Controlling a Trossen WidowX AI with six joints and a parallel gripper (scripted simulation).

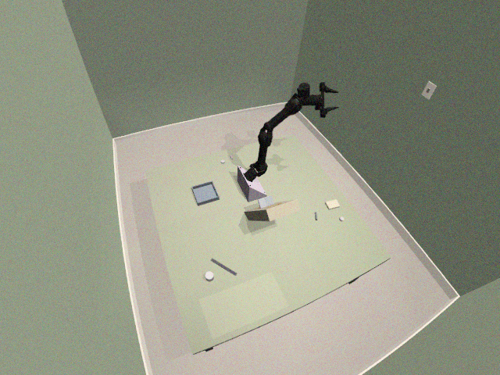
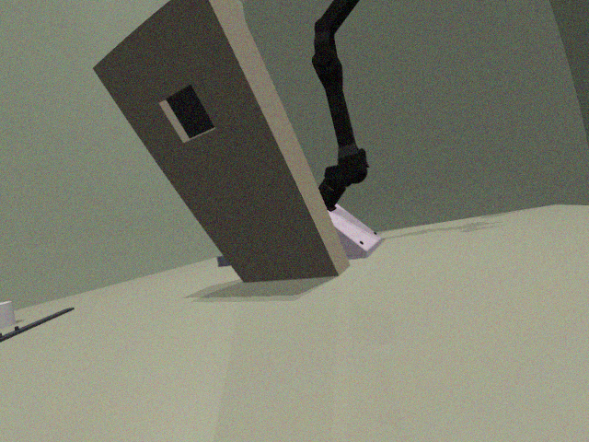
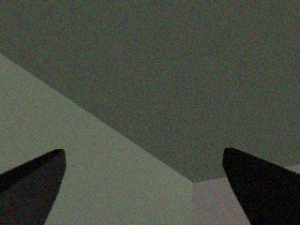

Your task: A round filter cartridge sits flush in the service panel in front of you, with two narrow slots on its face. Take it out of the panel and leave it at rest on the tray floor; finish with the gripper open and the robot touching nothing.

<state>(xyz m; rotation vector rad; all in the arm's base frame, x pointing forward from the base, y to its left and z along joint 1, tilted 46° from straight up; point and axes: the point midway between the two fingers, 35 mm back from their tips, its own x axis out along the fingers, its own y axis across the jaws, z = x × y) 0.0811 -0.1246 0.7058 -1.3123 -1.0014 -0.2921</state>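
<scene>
The round filter cartridge is 21 cm ahead of my gripper tip, 47 cm to the right of it and 45 cm below it. The rest, counted from my gripper tip: tan block: 23 cm ahead, 4 cm to the left, 70 cm below; service panel: 17 cm ahead, 47 cm to the right, 52 cm below; blue-grey tray: 24 cm behind, 72 cm to the right, 70 cm below.
</scene>
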